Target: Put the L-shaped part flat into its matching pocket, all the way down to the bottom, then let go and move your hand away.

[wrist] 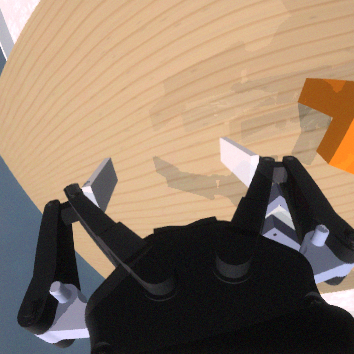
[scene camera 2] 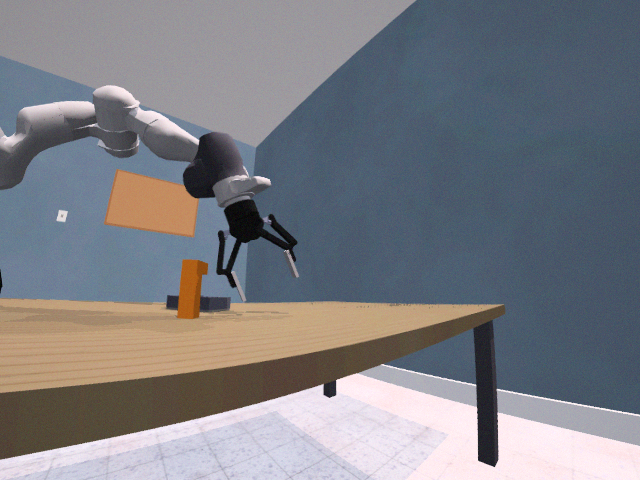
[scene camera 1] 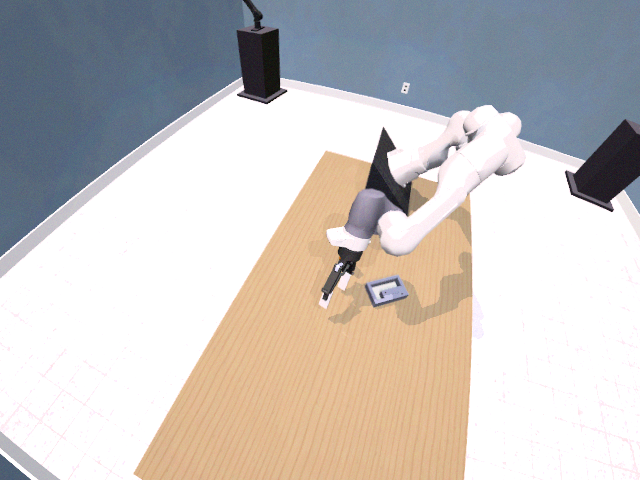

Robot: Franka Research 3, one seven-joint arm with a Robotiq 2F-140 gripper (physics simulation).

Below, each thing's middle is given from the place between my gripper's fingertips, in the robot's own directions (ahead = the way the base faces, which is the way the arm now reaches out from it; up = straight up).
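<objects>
My gripper is 10 mm above the orange L-shaped part (scene camera 2: 192, 270), 170 mm past it and 20 mm to the left of it. Going by their middles, the orange L-shaped part is the nearest to my gripper of the things named here. The grey pocket block (scene camera 1: 387, 290) is 40 mm below my hand, 170 mm to the left of it and 140 mm behind it.
</objects>
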